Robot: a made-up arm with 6 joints. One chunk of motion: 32 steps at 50 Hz.
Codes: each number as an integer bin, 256 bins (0 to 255) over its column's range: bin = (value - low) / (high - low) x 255, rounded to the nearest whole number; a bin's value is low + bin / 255 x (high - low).
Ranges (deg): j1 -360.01..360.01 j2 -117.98..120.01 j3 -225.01..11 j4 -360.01..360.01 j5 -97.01..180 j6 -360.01..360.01
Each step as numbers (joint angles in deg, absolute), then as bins.
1 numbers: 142.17 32.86 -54.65 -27.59 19.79 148.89
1 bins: 178 162 184 118 108 180
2 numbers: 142.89 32.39 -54.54 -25.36 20.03 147.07
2 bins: 178 161 184 119 108 180
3 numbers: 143.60 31.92 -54.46 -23.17 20.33 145.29
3 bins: 178 161 184 119 108 179
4 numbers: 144.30 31.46 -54.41 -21.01 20.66 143.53
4 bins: 179 160 184 120 108 178
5 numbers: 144.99 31.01 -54.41 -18.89 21.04 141.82
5 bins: 179 160 184 121 109 178
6 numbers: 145.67 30.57 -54.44 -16.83 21.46 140.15
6 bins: 179 159 184 122 109 177
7 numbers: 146.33 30.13 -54.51 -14.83 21.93 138.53
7 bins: 179 159 184 122 109 177
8 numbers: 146.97 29.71 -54.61 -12.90 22.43 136.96
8 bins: 180 158 184 123 110 176
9 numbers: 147.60 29.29 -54.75 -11.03 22.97 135.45
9 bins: 180 158 184 124 110 175
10 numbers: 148.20 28.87 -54.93 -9.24 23.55 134.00
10 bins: 180 157 184 124 111 175
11 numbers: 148.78 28.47 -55.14 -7.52 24.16 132.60
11 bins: 180 157 184 125 112 174
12 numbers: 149.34 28.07 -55.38 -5.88 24.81 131.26
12 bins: 180 156 183 125 112 174
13 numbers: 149.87 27.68 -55.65 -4.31 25.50 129.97
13 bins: 181 156 183 126 113 174
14 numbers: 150.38 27.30 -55.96 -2.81 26.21 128.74
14 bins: 181 156 183 127 113 173
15 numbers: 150.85 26.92 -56.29 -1.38 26.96 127.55
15 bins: 181 155 182 127 114 173
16 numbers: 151.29 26.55 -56.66 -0.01 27.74 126.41
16 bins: 181 155 182 127 115 172
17 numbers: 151.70 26.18 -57.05 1.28 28.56 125.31
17 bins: 181 154 181 128 116 172
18 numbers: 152.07 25.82 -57.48 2.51 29.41 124.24
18 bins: 181 154 181 128 116 172
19 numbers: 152.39 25.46 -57.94 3.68 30.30 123.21
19 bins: 181 154 181 129 117 171
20 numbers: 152.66 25.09 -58.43 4.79 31.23 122.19
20 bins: 182 153 180 129 118 171
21 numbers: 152.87 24.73 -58.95 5.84 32.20 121.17
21 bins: 182 153 179 130 119 170
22 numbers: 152.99 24.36 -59.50 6.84 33.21 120.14
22 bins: 182 153 179 130 120 170
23 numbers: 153.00 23.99 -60.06 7.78 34.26 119.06
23 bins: 182 152 178 130 121 170
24 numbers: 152.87 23.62 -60.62 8.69 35.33 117.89
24 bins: 182 152 178 131 122 169
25 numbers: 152.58 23.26 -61.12 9.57 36.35 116.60
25 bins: 182 151 177 131 123 169
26 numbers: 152.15 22.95 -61.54 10.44 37.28 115.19
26 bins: 181 151 177 131 124 168
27 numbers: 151.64 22.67 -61.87 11.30 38.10 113.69
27 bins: 181 151 176 132 124 168
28 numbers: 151.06 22.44 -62.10 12.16 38.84 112.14
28 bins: 181 150 176 132 125 167
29 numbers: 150.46 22.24 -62.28 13.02 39.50 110.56
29 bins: 181 150 176 132 126 167
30 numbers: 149.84 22.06 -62.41 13.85 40.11 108.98
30 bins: 181 150 176 132 126 166
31 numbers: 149.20 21.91 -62.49 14.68 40.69 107.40
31 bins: 180 150 176 133 127 166
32 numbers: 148.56 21.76 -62.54 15.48 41.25 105.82
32 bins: 180 150 176 133 127 165
